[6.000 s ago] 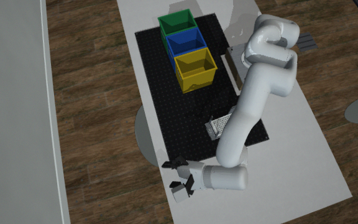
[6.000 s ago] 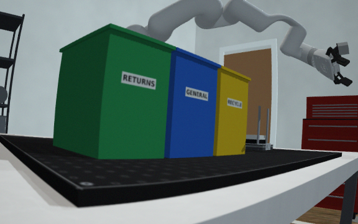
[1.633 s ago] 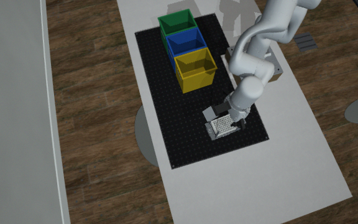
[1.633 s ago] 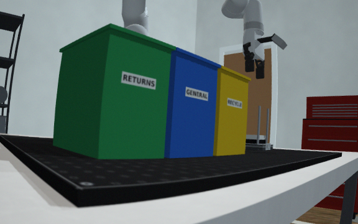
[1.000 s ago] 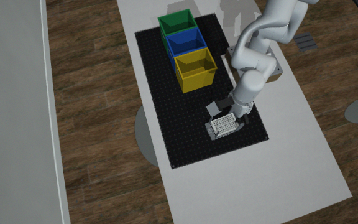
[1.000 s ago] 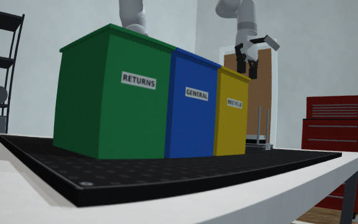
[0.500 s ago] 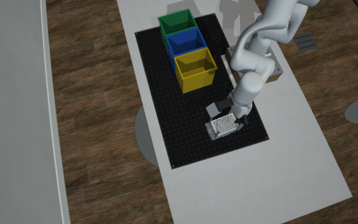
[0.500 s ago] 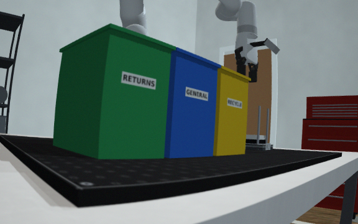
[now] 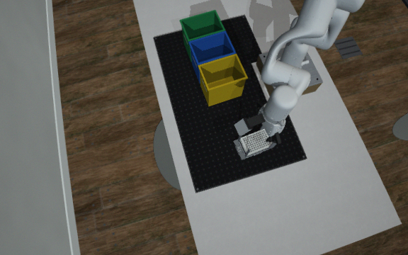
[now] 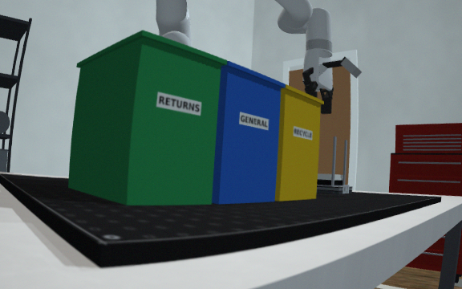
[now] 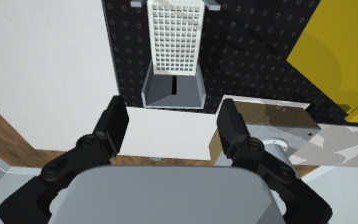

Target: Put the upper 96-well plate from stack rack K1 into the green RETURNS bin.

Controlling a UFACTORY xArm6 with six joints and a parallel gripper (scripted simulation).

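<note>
My hand is 180 mm above the white 96-well plate. Round my hand: yellow recycle bin 60 mm ahead, 310 mm to the right, 130 mm below; then dark plate 200 mm below; then blue general bin 60 mm ahead, 440 mm to the right, 130 mm below.
</note>
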